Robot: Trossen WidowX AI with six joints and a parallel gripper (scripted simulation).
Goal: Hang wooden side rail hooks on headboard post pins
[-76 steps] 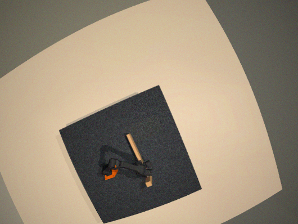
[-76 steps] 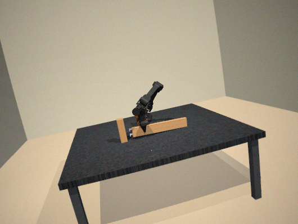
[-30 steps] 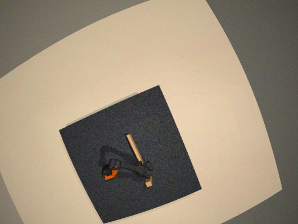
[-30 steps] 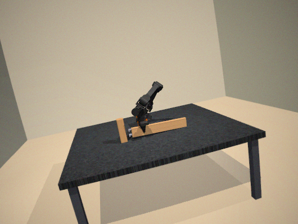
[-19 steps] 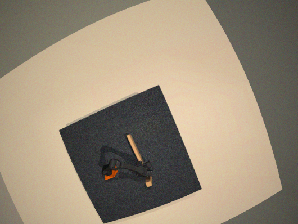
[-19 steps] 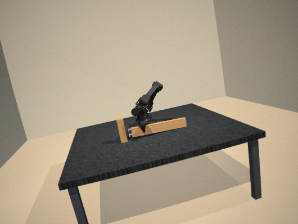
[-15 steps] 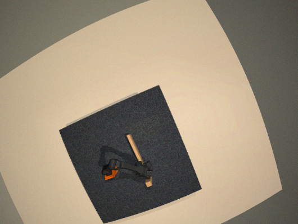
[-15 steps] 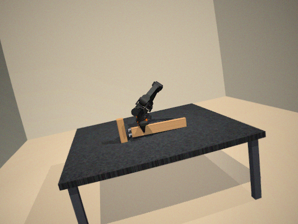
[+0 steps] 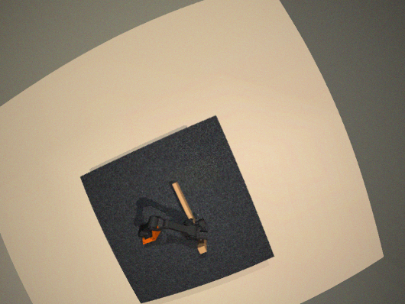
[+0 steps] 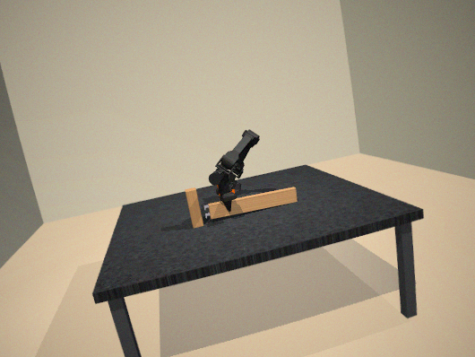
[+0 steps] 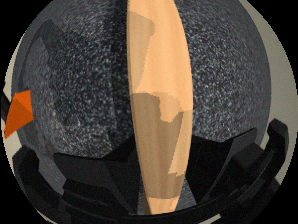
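The headboard post is 16 cm to the right of my gripper tip and 4 cm above it.
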